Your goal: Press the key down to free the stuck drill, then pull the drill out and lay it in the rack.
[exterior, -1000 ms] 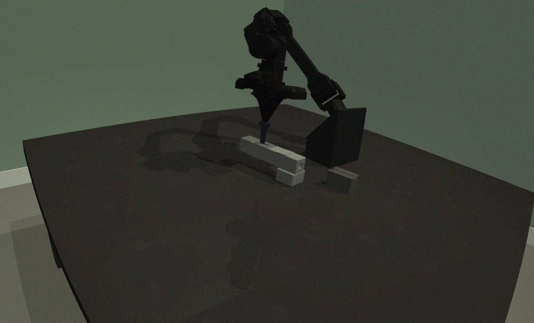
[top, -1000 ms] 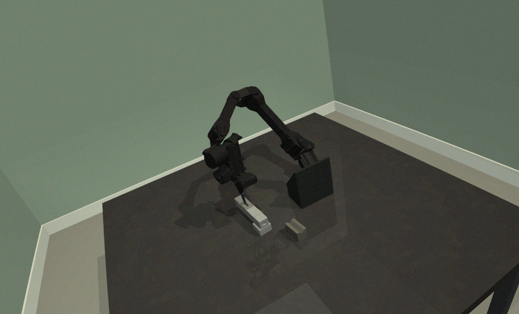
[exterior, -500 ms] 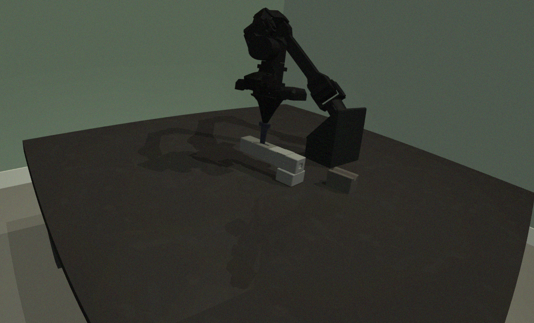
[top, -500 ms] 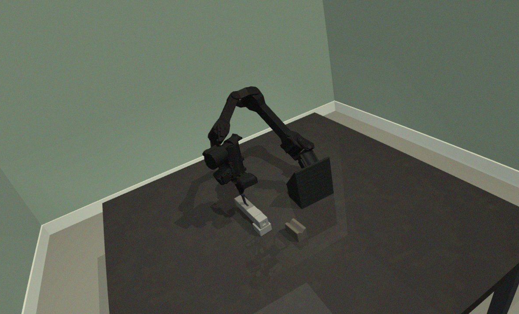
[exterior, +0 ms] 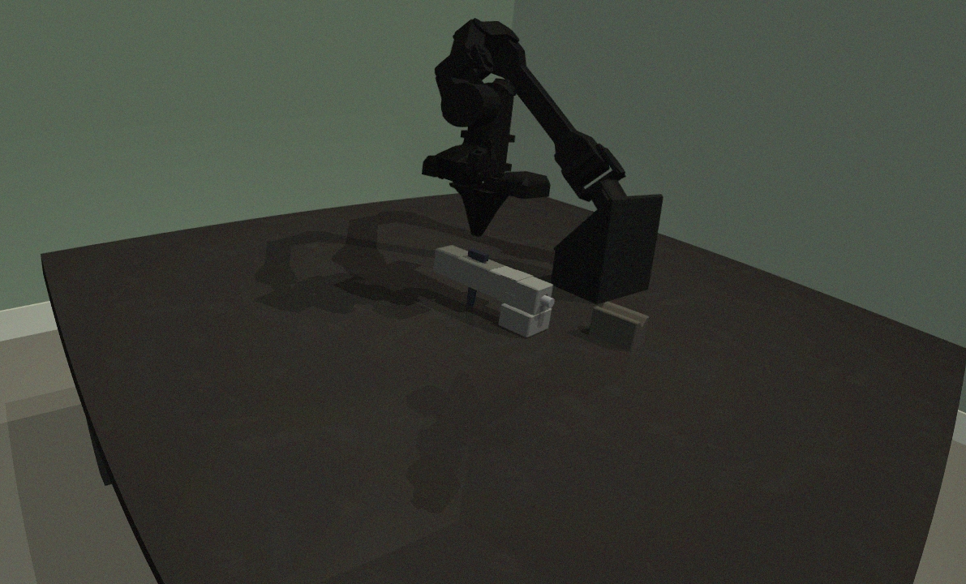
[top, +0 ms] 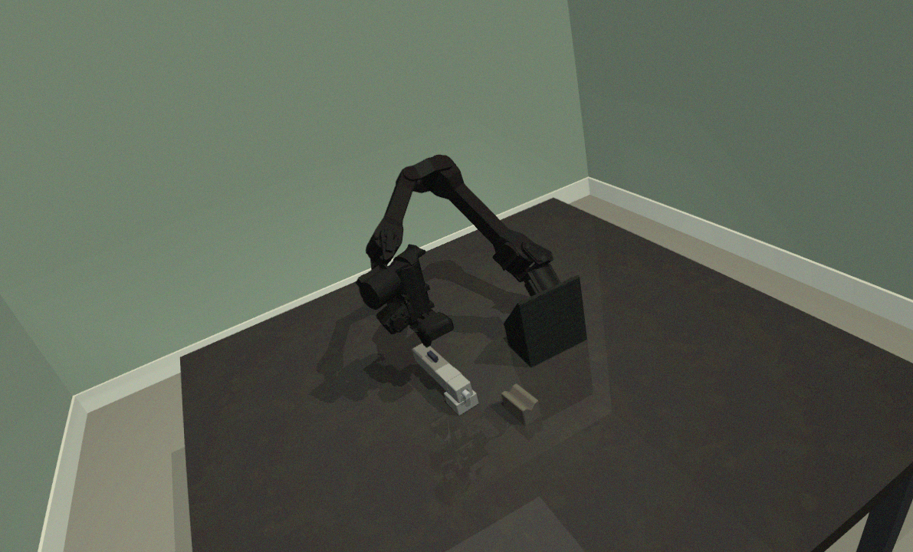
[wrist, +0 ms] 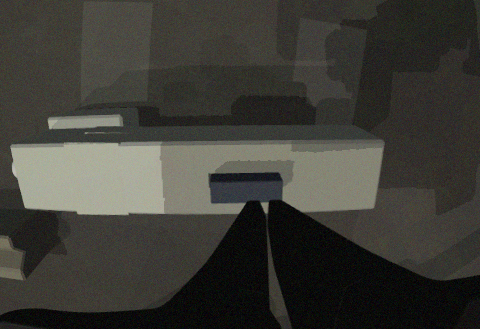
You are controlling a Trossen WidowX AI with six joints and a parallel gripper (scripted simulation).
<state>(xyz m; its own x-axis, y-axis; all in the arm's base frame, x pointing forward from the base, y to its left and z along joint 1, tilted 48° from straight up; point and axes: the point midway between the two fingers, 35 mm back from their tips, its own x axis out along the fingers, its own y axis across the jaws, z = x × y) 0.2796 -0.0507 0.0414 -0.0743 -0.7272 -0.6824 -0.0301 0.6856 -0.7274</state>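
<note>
Now: gripper tip 4 cm above the dark blue t-shaped peg. Round my gripper tip: rack block 9 cm behind, 20 cm to the left, 9 cm below; pale housing 4 cm to the left, 6 cm below.
</note>
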